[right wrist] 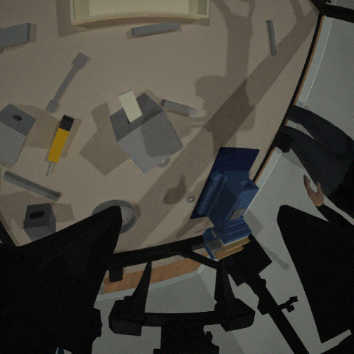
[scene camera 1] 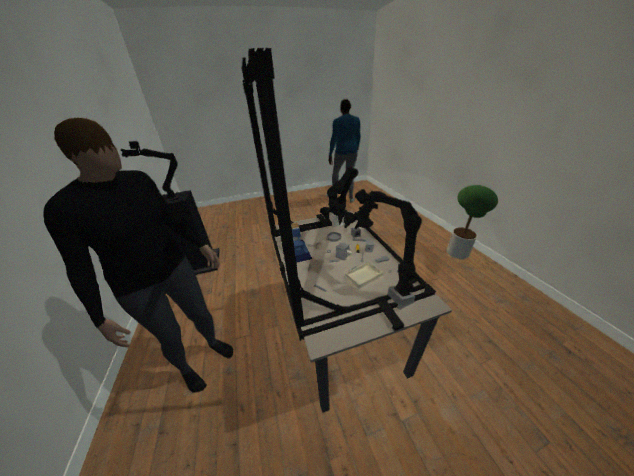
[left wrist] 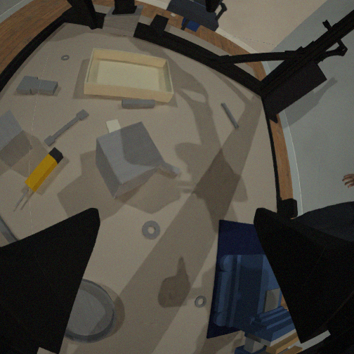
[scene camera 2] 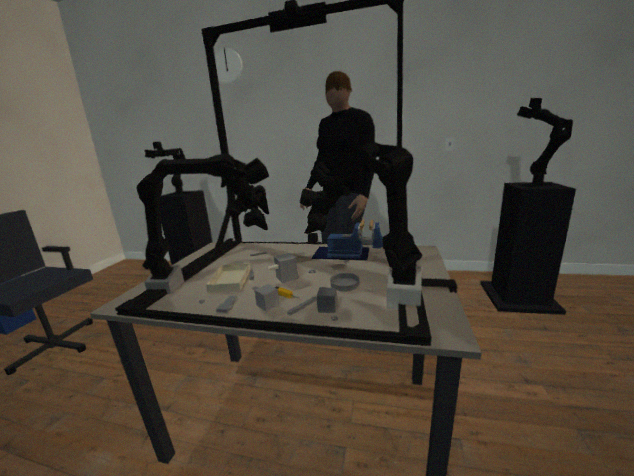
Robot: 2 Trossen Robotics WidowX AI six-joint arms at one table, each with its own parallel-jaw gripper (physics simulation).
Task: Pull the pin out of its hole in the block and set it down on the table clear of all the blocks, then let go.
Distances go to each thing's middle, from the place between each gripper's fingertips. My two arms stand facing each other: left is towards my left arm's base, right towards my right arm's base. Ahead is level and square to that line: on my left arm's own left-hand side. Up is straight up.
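The yellow-handled screwdriver (left wrist: 47,164) is 110 mm ahead of my right hand, 90 mm to the left of it and 230 mm below it. From that same right hand I find the round grey dish (left wrist: 93,316) 280 mm to the left and 230 mm below, while the cream tray (left wrist: 110,72) is 190 mm to the right, 10 mm ahead and 220 mm below. As for the grey block (right wrist: 154,150), my right gripper is 190 mm above it, 40 mm past it and 50 mm to the right of it.
The dark-blue mat (left wrist: 234,237) is 260 mm behind my left hand, 80 mm to the left of it and 210 mm below it. Counted from my left hand again, the yellow-handled screwdriver is 150 mm ahead, 50 mm to the right and 200 mm below, and the round grey dish is 50 mm ahead, 140 mm to the left and 200 mm below. By its middle, the round grey dish is nearer to my left gripper than to my right gripper. My left gripper itself is 10 mm short of the grey block, 90 mm to the left of it and 160 mm above it.
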